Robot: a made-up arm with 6 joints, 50 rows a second.
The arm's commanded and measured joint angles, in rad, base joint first. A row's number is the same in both.
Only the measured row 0 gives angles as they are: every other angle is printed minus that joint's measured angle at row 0.
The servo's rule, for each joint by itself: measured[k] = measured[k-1] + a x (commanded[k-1-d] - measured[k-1]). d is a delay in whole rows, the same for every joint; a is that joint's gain. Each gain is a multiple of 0.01, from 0.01 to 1. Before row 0 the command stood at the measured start. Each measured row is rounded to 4 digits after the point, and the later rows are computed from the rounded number. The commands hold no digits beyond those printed.
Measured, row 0:
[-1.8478 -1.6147 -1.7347 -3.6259 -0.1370 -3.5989]
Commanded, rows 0 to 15:
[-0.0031 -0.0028 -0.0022 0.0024 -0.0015 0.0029]
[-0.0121 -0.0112 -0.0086 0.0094 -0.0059 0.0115]
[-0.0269 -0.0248 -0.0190 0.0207 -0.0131 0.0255]
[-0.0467 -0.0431 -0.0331 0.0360 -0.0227 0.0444]
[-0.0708 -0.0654 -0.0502 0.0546 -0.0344 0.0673]
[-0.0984 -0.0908 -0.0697 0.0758 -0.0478 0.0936]
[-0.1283 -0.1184 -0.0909 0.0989 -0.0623 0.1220]
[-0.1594 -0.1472 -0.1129 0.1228 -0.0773 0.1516]
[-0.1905 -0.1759 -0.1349 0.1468 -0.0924 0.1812]
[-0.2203 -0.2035 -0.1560 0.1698 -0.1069 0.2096]
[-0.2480 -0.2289 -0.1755 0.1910 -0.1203 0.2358]
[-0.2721 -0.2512 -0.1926 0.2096 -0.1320 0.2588]
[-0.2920 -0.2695 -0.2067 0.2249 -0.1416 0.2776]
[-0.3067 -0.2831 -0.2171 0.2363 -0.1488 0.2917]
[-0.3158 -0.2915 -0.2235 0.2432 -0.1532 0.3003]
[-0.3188 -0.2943 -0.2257 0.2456 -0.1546 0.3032]
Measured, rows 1 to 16:
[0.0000 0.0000 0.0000 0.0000 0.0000 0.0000]
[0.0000 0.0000 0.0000 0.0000 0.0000 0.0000]
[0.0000 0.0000 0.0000 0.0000 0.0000 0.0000]
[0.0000 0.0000 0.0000 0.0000 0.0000 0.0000]
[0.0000 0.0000 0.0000 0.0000 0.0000 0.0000]
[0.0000 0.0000 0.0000 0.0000 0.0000 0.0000]
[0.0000 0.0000 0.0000 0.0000 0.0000 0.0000]
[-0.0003 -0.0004 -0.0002 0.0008 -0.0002 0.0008]
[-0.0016 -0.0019 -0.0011 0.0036 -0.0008 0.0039]
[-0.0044 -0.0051 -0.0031 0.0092 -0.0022 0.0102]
[-0.0091 -0.0104 -0.0064 0.0180 -0.0045 0.0201]
[-0.0159 -0.0181 -0.0112 0.0301 -0.0078 0.0338]
[-0.0250 -0.0283 -0.0176 0.0452 -0.0122 0.0511]
[-0.0364 -0.0409 -0.0257 0.0629 -0.0177 0.0717]
[-0.0499 -0.0558 -0.0353 0.0827 -0.0243 0.0949]
[-0.0654 -0.0726 -0.0463 0.1039 -0.0318 0.1199]
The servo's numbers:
d 7
a 0.11 0.14 0.11 0.33 0.11 0.29

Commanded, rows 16 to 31:
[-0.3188 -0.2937 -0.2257 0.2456 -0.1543 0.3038]
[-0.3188 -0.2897 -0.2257 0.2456 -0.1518 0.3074]
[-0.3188 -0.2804 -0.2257 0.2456 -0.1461 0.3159]
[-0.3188 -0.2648 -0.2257 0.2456 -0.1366 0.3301]
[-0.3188 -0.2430 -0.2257 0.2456 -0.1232 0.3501]
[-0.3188 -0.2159 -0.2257 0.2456 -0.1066 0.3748]
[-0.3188 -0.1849 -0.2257 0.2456 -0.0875 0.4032]
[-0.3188 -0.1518 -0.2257 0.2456 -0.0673 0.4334]
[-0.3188 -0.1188 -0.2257 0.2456 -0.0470 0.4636]
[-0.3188 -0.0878 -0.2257 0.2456 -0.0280 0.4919]
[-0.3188 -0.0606 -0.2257 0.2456 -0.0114 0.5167]
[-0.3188 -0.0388 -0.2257 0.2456 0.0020 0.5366]
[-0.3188 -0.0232 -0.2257 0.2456 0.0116 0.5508]
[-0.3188 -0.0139 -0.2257 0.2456 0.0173 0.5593]
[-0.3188 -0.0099 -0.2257 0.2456 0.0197 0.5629]
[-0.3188 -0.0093 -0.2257 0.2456 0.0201 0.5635]
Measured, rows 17 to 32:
[-0.0824 -0.0909 -0.0584 0.1256 -0.0401 0.1459]
[-0.1006 -0.1102 -0.0713 0.1472 -0.0489 0.1720]
[-0.1195 -0.1299 -0.0846 0.1678 -0.0580 0.1972]
[-0.1385 -0.1494 -0.0980 0.1866 -0.0672 0.2205]
[-0.1570 -0.1681 -0.1111 0.2030 -0.0762 0.2411]
[-0.1745 -0.1854 -0.1235 0.2163 -0.0847 0.2583]
[-0.1904 -0.2006 -0.1347 0.2260 -0.0924 0.2713]
[-0.2045 -0.2136 -0.1447 0.2325 -0.0992 0.2807]
[-0.2171 -0.2243 -0.1536 0.2368 -0.1050 0.2884]
[-0.2283 -0.2322 -0.1615 0.2397 -0.1095 0.2964]
[-0.2383 -0.2368 -0.1686 0.2416 -0.1125 0.3062]
[-0.2472 -0.2377 -0.1749 0.2429 -0.1137 0.3189]
[-0.2551 -0.2346 -0.1805 0.2438 -0.1129 0.3351]
[-0.2621 -0.2276 -0.1855 0.2444 -0.1101 0.3548]
[-0.2683 -0.2170 -0.1899 0.2448 -0.1054 0.3776]
[-0.2739 -0.2033 -0.1938 0.2451 -0.0990 0.4025]

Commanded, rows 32 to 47:
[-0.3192 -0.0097 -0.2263 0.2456 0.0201 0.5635]
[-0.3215 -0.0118 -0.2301 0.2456 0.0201 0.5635]
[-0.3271 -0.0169 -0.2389 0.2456 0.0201 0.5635]
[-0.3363 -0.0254 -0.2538 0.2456 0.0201 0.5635]
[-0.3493 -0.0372 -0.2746 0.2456 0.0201 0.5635]
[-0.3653 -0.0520 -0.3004 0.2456 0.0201 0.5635]
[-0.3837 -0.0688 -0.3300 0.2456 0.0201 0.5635]
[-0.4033 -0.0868 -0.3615 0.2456 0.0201 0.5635]
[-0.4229 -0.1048 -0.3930 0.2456 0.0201 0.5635]
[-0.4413 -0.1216 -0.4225 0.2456 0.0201 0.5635]
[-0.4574 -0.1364 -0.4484 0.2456 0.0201 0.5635]
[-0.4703 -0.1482 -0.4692 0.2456 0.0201 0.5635]
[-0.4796 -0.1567 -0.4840 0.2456 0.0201 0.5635]
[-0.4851 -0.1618 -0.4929 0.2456 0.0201 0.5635]
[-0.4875 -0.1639 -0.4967 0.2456 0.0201 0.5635]
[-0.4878 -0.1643 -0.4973 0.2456 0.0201 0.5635]
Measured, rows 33 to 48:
[-0.2788 -0.1871 -0.1973 0.2453 -0.0912 0.4284]
[-0.2832 -0.1694 -0.2004 0.2454 -0.0824 0.4540]
[-0.2871 -0.1511 -0.2032 0.2455 -0.0731 0.4780]
[-0.2906 -0.1332 -0.2057 0.2455 -0.0638 0.4991]
[-0.2937 -0.1165 -0.2079 0.2455 -0.0549 0.5166]
[-0.2965 -0.1016 -0.2099 0.2455 -0.0467 0.5300]
[-0.2990 -0.0887 -0.2116 0.2455 -0.0394 0.5397]
[-0.3012 -0.0776 -0.2132 0.2455 -0.0329 0.5466]
[-0.3034 -0.0684 -0.2151 0.2455 -0.0271 0.5515]
[-0.3060 -0.0612 -0.2177 0.2455 -0.0219 0.5550]
[-0.3093 -0.0562 -0.2217 0.2455 -0.0173 0.5575]
[-0.3137 -0.0535 -0.2275 0.2455 -0.0132 0.5592]
[-0.3194 -0.0533 -0.2355 0.2455 -0.0095 0.5604]
[-0.3265 -0.0555 -0.2459 0.2455 -0.0062 0.5613]
[-0.3349 -0.0599 -0.2586 0.2455 -0.0033 0.5619]
[-0.3446 -0.0662 -0.2734 0.2455 -0.0007 0.5624]

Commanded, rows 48 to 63:
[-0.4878 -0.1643 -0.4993 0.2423 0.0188 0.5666]
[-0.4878 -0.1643 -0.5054 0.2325 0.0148 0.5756]
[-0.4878 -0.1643 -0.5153 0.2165 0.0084 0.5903]
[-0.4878 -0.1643 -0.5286 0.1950 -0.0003 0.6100]
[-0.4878 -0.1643 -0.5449 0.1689 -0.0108 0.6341]
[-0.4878 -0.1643 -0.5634 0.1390 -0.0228 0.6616]
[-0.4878 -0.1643 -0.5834 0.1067 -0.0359 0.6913]
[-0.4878 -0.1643 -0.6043 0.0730 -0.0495 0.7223]
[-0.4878 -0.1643 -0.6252 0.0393 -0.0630 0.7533]
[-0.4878 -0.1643 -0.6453 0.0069 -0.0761 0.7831]
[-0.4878 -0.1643 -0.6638 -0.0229 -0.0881 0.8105]
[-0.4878 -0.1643 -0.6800 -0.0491 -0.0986 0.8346]
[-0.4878 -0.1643 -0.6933 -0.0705 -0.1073 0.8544]
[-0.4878 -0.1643 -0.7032 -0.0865 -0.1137 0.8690]
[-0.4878 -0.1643 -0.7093 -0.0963 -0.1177 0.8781]
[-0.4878 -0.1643 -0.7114 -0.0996 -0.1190 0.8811]
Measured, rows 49 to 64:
[-0.3552 -0.0740 -0.2898 0.2455 0.0016 0.5627]
[-0.3664 -0.0827 -0.3072 0.2455 0.0036 0.5629]
[-0.3778 -0.0919 -0.3250 0.2455 0.0054 0.5631]
[-0.3890 -0.1010 -0.3425 0.2455 0.0070 0.5632]
[-0.3996 -0.1095 -0.3590 0.2455 0.0084 0.5633]
[-0.4093 -0.1171 -0.3741 0.2455 0.0097 0.5634]
[-0.4179 -0.1237 -0.3877 0.2455 0.0108 0.5634]
[-0.4256 -0.1294 -0.4000 0.2444 0.0117 0.5643]
[-0.4324 -0.1343 -0.4116 0.2405 0.0120 0.5676]
[-0.4385 -0.1385 -0.4230 0.2326 0.0116 0.5742]
[-0.4439 -0.1421 -0.4346 0.2202 0.0103 0.5846]
[-0.4487 -0.1452 -0.4467 0.2033 0.0080 0.5990]
[-0.4530 -0.1479 -0.4595 0.1821 0.0046 0.6172]
[-0.4568 -0.1502 -0.4731 0.1572 0.0001 0.6387]
[-0.4602 -0.1522 -0.4875 0.1294 -0.0054 0.6629]
[-0.4632 -0.1539 -0.5026 0.0997 -0.0117 0.6891]

